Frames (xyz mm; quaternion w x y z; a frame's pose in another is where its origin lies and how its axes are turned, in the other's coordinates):
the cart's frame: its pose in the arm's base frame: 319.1 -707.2 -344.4 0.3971 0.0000 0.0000 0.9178
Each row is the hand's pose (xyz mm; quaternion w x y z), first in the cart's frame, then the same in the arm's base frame.
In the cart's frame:
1: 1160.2 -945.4 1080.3 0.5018 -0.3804 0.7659 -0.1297
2: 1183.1 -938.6 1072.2 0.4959 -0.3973 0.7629 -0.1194
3: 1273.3 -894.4 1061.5 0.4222 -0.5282 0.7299 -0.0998
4: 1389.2 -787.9 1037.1 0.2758 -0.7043 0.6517 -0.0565
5: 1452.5 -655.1 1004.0 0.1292 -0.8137 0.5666 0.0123
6: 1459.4 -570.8 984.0 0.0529 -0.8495 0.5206 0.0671
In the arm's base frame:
1: 213.9 785.7 735.9 0.3183 -0.8540 -0.0450 0.4091
2: 193.2 797.7 727.8 0.3065 -0.8579 -0.0617 0.4077
3: 99.3 833.2 717.1 0.2593 -0.8796 -0.1949 0.3479
4: -57.7 844.8 692.7 0.1614 -0.8778 -0.3876 0.2307
5: -197.8 800.0 659.6 0.0400 -0.8431 -0.5218 0.1235
6: -264.0 747.3 639.6 0.0406 0.8151 0.5729 -0.0752

